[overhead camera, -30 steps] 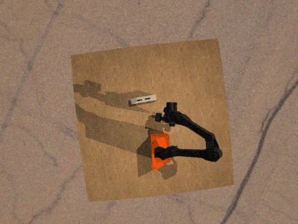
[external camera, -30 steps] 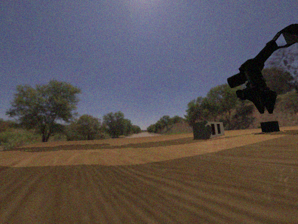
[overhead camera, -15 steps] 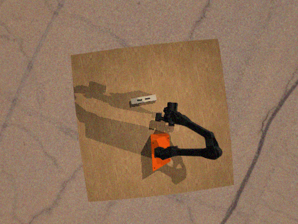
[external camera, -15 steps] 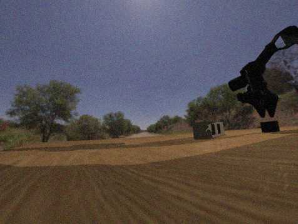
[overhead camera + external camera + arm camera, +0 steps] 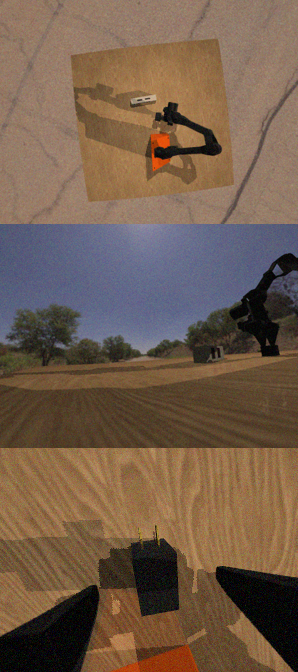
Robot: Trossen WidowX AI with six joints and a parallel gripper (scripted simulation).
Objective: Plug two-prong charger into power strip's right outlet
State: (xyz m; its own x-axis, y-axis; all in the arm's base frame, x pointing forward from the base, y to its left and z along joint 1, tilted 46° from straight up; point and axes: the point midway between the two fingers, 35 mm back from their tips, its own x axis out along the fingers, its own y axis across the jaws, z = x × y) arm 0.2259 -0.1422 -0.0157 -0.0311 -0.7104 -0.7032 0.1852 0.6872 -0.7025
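The two-prong charger is 1 cm ahead of my gripper tip and 2 cm below it.
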